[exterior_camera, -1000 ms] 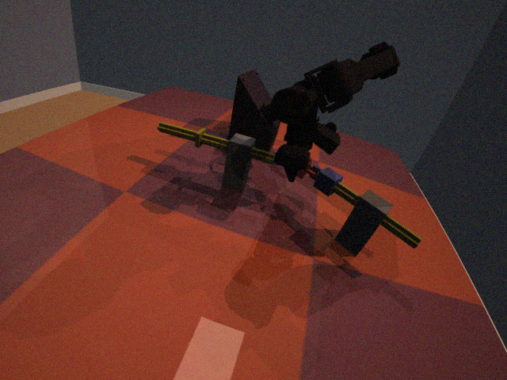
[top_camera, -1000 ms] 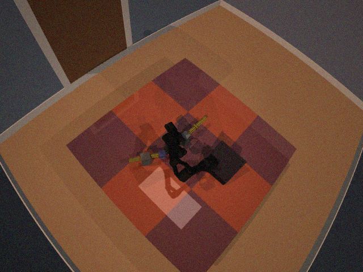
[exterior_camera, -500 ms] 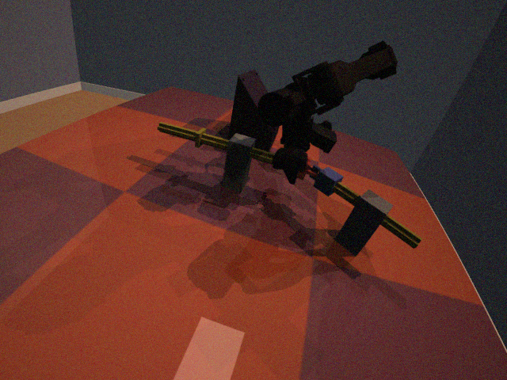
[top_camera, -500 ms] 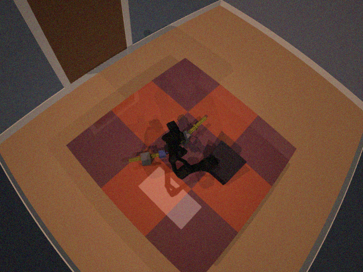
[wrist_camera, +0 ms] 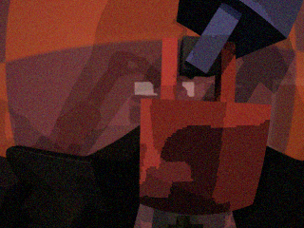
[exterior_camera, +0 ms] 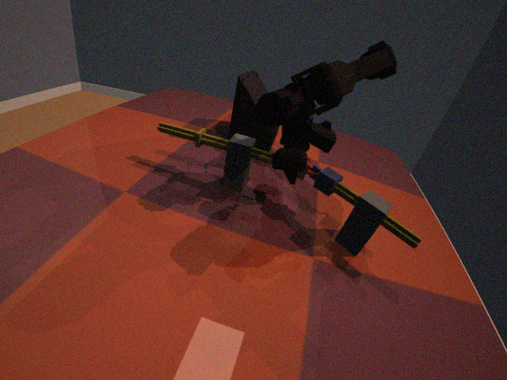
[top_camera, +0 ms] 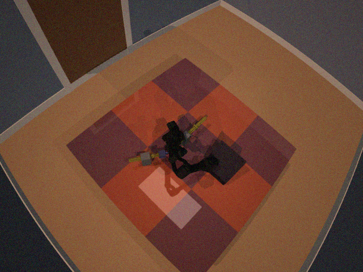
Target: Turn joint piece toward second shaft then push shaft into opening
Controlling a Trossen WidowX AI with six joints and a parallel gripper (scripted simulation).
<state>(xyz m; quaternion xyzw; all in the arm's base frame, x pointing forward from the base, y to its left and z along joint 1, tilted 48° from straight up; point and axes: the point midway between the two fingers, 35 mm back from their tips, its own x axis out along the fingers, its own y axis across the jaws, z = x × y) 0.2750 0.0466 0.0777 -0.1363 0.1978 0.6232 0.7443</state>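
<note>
The red square joint piece lies 40 mm above my gripper tip and 10 mm to the left of it.
</note>
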